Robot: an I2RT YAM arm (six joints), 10 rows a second.
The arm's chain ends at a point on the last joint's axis. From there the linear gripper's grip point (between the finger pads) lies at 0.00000 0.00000 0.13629 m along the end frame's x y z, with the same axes.
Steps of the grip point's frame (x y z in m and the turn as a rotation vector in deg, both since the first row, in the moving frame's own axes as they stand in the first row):
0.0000 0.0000 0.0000 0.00 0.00 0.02
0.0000 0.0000 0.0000 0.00 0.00 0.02
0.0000 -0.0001 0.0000 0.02 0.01 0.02
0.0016 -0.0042 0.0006 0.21 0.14 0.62
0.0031 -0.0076 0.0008 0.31 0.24 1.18
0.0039 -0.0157 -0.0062 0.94 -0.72 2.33
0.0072 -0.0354 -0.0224 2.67 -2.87 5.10
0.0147 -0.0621 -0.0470 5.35 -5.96 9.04
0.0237 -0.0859 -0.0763 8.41 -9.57 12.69
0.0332 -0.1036 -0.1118 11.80 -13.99 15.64
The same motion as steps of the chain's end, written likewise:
0.0000 0.0000 0.0000 0.00 0.00 0.02
0.0000 0.0000 0.0000 0.00 0.00 0.02
0.0000 -0.0001 0.0000 0.02 0.01 0.02
0.0013 -0.0037 0.0006 0.21 0.14 0.62
0.0025 -0.0069 0.0008 0.31 0.24 1.18
0.0056 -0.0134 -0.0062 0.94 -0.72 2.33
0.0137 -0.0288 -0.0221 2.67 -2.87 5.10
0.0278 -0.0484 -0.0457 5.35 -5.96 9.04
0.0439 -0.0637 -0.0730 8.41 -9.57 12.69
0.0617 -0.0719 -0.1049 11.80 -13.99 15.64

